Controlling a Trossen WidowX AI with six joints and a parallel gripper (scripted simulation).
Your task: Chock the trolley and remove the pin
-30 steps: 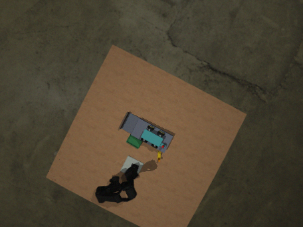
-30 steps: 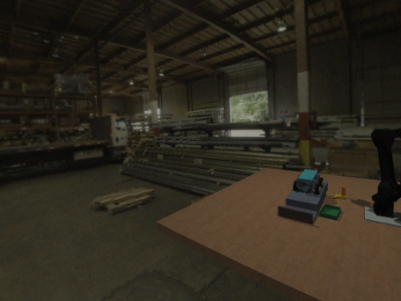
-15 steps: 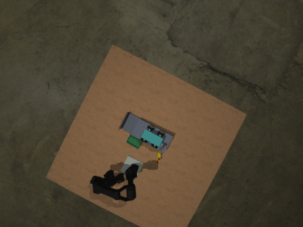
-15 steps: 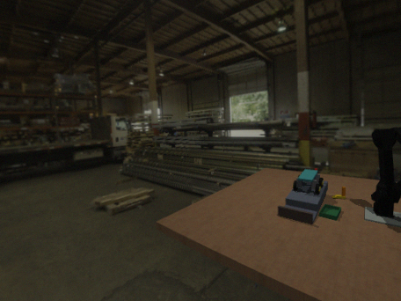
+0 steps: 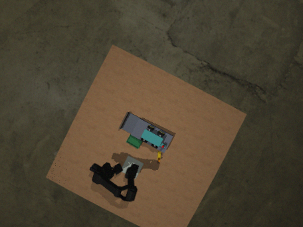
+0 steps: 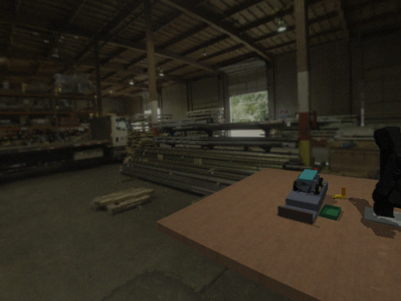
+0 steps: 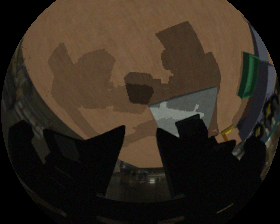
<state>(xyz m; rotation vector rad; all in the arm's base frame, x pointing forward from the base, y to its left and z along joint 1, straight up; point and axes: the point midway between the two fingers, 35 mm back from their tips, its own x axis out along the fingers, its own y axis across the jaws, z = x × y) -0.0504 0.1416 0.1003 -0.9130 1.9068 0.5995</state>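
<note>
The yellow chock is 23 cm ahead of my gripper tip, 29 cm to the right of it and 6 cm below it. Round my gripper tip: grey ramp: 38 cm ahead, 18 cm to the right, 3 cm below; then teal trolley: 38 cm ahead, 18 cm to the right, 3 cm above; then green tray: 28 cm ahead, 6 cm to the right, 9 cm below.
</note>
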